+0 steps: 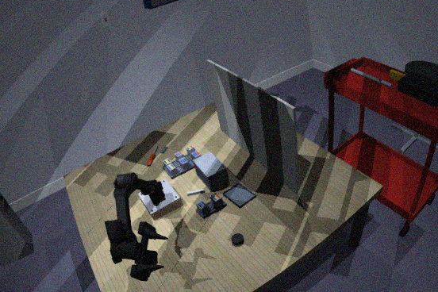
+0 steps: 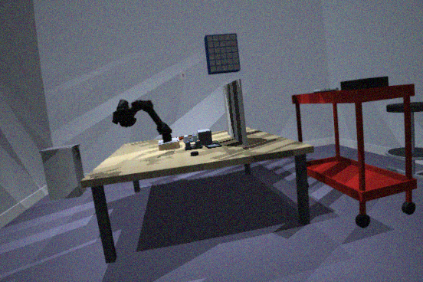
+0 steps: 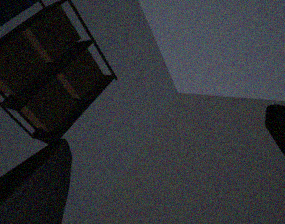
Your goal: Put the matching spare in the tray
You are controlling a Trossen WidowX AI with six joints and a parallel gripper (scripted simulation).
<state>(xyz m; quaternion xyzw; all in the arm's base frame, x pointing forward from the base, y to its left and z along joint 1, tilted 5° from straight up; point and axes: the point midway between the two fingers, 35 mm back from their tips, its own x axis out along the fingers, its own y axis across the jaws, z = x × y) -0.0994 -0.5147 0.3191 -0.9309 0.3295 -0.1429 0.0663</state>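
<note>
Now: gripper tip 750 mm to the right of the dark spare block, 390 mm short of it and 300 mm above it. Round my gripper tip: black puck: 340 mm below, 290 mm ahead, 160 mm to the left; then dark-rimmed tray: 430 mm ahead, 390 mm to the left, 340 mm below; then grey mounted unit: 580 mm to the left, 380 mm ahead, 290 mm below.
</note>
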